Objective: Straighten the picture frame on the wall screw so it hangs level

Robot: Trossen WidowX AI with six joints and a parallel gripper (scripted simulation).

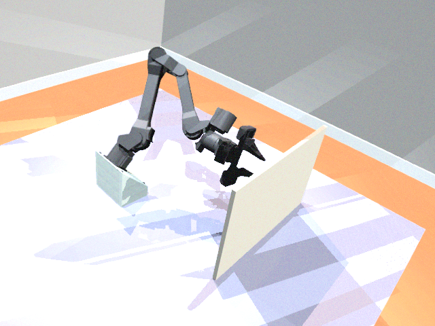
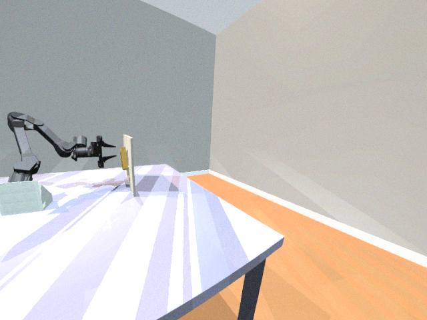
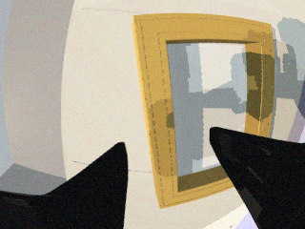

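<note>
Now: the picture frame 50 mm ahead of my gripper tip, 10 mm to the right of it and 50 mm below it. Round my gripper tip: cream wall panel (60 mm ahead, 10 mm to the right, 60 mm below).
</note>
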